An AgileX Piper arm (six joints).
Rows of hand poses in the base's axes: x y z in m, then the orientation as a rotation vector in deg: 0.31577, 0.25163, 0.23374, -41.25, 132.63, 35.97; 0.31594, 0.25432, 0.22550, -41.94, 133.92, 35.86; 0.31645, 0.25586, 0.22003, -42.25, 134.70, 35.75; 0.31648, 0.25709, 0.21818, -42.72, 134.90, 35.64; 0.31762, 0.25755, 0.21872, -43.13, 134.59, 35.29; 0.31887, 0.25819, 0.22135, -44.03, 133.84, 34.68; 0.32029, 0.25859, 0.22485, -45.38, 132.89, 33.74; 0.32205, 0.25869, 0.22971, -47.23, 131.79, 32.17; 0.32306, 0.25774, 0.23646, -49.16, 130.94, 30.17; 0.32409, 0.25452, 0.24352, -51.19, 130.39, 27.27; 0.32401, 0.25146, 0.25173, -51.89, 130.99, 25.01; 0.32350, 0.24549, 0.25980, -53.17, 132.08, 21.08; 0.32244, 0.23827, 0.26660, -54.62, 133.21, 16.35; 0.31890, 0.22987, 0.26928, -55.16, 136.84, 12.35; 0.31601, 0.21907, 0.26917, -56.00, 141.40, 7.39; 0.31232, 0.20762, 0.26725, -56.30, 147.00, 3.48; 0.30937, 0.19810, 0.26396, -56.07, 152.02, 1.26
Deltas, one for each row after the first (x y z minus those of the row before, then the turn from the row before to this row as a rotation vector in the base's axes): 0.00017, 0.00269, -0.00824, -0.77, 1.12, 0.43; 0.00051, 0.00154, -0.00547, -0.46, 0.66, 0.17; 0.00003, 0.00123, -0.00185, -0.28, 0.15, 0.30; 0.00114, 0.00046, 0.00054, -0.21, -0.39, 0.21; 0.00125, 0.00064, 0.00263, -0.34, -0.86, 0.52; 0.00142, 0.00040, 0.00350, -0.61, -1.14, 0.77; 0.00176, 0.00010, 0.00486, -1.10, -1.47, 0.98; 0.00101, -0.00095, 0.00675, -1.50, -1.38, 0.91; 0.00103, -0.00322, 0.00706, -2.22, -1.42, 0.72; -0.00008, -0.00306, 0.00821, -1.84, -0.27, -0.19; -0.00051, -0.00597, 0.00807, -3.26, -0.34, -0.27; -0.00106, -0.00722, 0.00680, -3.84, -0.46, -0.34; -0.00354, -0.00840, 0.00268, -3.94, 1.95, -1.24; -0.00289, -0.01080, -0.00011, -4.91, 2.68, -1.37; -0.00369, -0.01145, -0.00192, -4.34, 3.94, -1.70; -0.00295, -0.00952, -0.00329, -2.88, 3.84, -1.59
